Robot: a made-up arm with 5 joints.
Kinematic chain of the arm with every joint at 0, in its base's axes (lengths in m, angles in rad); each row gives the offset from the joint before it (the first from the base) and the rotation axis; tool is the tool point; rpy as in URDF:
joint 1: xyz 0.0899 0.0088 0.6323 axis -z
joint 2: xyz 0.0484 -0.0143 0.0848 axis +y
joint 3: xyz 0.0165 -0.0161 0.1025 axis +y
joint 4: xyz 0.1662 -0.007 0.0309 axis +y
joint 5: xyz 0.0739 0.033 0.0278 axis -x
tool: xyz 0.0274 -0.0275 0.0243 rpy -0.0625 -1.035 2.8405
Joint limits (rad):
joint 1: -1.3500..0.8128
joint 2: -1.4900..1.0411
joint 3: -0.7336..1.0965
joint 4: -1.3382..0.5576
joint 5: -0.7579..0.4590
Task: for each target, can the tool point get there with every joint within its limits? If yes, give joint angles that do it. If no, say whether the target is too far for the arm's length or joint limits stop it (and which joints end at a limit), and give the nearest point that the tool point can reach.
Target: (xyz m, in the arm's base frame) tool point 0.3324 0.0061 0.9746
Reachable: yes | joints -0.1209 0.2273 -0.3301 -1.0753 -0.0008
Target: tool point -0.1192 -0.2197 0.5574
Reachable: no: joint limits stop it (at a limit: joint 2, joint 3, joint 4, joint 5) | nearest point -0.0761 -0.1726 0.7574 | short by 0.210 m
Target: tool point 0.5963 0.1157 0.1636
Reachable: no: too far | nearest point 0.3823 0.0705 0.5111 | short by 0.411 m
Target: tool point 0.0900 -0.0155 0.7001
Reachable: no: joint limits stop it (at a limit: joint 2, joint 3, joint 4, joint 5) | nearest point 0.0901 -0.0323 0.5302 | short by 0.171 m
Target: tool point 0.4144 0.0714 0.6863
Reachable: yes | joints -0.3148 0.2041 0.5300 -0.0515 -0.6228
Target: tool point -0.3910 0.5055 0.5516
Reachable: no: too far | nearest point -0.1159 0.1996 0.7947 | short by 0.478 m
